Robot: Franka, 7 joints.
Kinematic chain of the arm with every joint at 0, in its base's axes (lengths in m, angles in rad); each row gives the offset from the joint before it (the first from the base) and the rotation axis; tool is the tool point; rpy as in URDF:
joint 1: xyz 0 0 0.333 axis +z
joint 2: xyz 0 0 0 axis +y
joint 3: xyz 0 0 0.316 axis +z
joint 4: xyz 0.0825 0 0 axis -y
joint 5: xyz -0.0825 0 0.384 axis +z
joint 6: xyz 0 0 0 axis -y
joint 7: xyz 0.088 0 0 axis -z
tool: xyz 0 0 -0.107 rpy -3.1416 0 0
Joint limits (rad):
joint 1: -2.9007..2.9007
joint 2: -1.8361..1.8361
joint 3: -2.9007..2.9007
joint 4: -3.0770..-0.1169
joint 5: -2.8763..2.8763
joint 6: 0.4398..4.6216
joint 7: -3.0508..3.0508
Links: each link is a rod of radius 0.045 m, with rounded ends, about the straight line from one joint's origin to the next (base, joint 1, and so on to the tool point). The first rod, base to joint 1, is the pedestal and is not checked.
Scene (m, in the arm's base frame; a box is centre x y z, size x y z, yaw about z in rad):
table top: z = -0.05
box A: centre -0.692 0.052 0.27 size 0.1 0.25 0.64 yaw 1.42
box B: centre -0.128 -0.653 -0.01 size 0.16 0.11 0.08 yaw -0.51
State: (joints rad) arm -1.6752 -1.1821 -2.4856 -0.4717 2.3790 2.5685 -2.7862
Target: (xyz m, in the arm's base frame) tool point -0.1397 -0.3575 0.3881
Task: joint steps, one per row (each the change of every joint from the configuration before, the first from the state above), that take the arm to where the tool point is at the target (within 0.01 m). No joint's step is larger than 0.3 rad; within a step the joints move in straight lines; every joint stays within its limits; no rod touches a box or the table.
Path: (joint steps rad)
1: 0.1565 0.0658 0.2796 -0.1660 0.0829 -0.0324 0.0907
2: 0.1565 0.0658 0.2796 -0.1660 0.0829 -0.0324 0.0908
3: 0.1565 0.0659 0.2796 -0.1660 0.0828 -0.0324 0.0907
4: 0.1564 0.0658 0.2796 -0.1659 0.0829 -0.0324 0.0907
5: 0.1565 0.0658 0.2796 -0.1660 0.0829 -0.0324 0.0908
6: 0.1565 0.0658 0.2796 -0.1660 0.0829 -0.0324 0.0907
7: 0.0193 -0.1332 -0.1180 -0.2702 -0.0344 0.1585 -0.1361
8: 0.0193 -0.1332 -0.1180 -0.2702 -0.0344 0.1584 -0.1361
9: 0.0192 -0.1332 -0.1180 -0.2702 -0.0344 0.1585 -0.1361
10: 0.0193 -0.1332 -0.1180 -0.2702 -0.0344 0.1584 -0.1361

